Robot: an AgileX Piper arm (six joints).
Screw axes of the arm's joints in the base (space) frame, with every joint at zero. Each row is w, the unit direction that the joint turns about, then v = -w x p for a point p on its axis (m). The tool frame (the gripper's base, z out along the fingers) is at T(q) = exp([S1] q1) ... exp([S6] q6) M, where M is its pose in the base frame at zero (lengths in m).
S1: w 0 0 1 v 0 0 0
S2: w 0 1 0 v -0.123 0 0
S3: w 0 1 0 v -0.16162 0 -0.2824
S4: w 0.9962 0 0.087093 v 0 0.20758 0
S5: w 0 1 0 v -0.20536 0 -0.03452
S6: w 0.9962 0 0.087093 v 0 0.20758 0
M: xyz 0.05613 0 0.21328 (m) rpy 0 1.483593 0 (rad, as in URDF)
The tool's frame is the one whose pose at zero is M.
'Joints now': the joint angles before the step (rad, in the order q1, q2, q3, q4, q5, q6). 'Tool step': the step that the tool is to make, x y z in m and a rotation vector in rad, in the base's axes. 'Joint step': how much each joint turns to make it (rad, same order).
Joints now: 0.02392 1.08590 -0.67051 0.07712 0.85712 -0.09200
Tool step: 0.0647 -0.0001 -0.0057 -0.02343 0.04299 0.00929
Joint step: -0.00022 0.26783 -0.18328 -0.02119 -0.04088 -0.00469
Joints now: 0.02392 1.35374 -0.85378 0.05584 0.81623 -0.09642
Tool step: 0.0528 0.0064 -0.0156 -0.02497 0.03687 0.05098
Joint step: 0.02112 0.21493 -0.16062 -0.01724 -0.01578 -0.02447
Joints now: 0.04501 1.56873 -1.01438 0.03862 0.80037 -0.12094
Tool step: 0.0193 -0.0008 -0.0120 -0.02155 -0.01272 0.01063
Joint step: -0.00016 0.07770 -0.04114 -0.02406 -0.04830 -0.00074
